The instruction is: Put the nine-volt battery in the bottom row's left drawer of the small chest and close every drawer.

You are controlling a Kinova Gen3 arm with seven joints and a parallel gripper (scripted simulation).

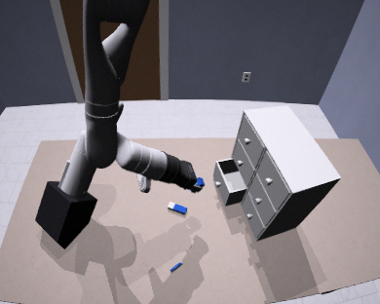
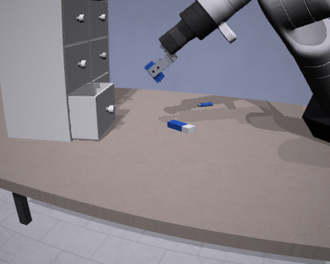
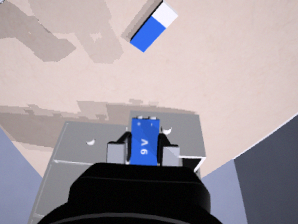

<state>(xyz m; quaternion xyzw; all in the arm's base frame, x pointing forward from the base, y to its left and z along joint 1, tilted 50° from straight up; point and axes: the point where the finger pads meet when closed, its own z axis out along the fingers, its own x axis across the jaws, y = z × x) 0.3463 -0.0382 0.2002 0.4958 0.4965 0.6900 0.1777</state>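
Now: hand 2 cm above the nine-volt battery. From my hand the other things lie so: blue stick 23 cm to the right, 14 cm below; then blue-and-white block 5 cm behind, 2 cm to the right, 14 cm below.
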